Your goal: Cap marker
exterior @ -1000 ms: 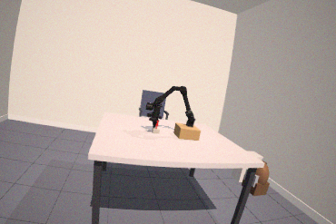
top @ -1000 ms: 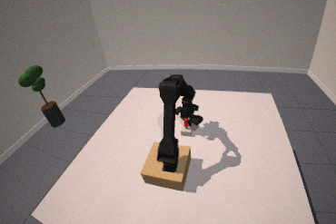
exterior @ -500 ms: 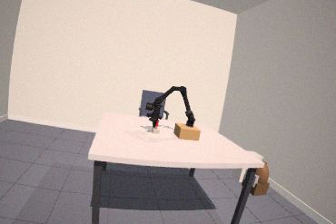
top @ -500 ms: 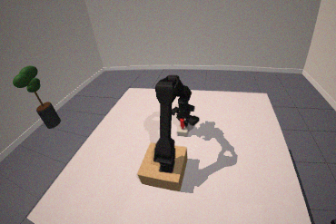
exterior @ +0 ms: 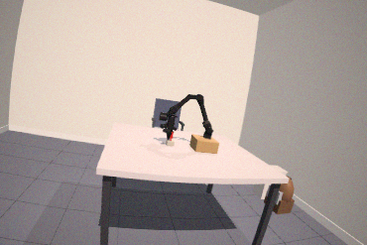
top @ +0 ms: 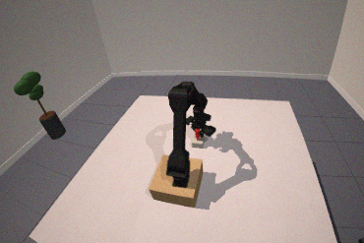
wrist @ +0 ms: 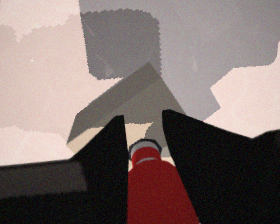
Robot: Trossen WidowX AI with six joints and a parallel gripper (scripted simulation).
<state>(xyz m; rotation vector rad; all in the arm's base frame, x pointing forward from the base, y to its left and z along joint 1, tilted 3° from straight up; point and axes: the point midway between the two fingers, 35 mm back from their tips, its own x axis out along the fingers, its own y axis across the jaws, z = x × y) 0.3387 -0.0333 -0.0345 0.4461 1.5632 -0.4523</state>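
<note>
The red cap is 20 mm behind my gripper tip, 10 mm to the left of it and 40 mm above it. Also, from my gripper tip: holder block (20 mm behind, 10 mm to the left, 30 mm below).
</note>
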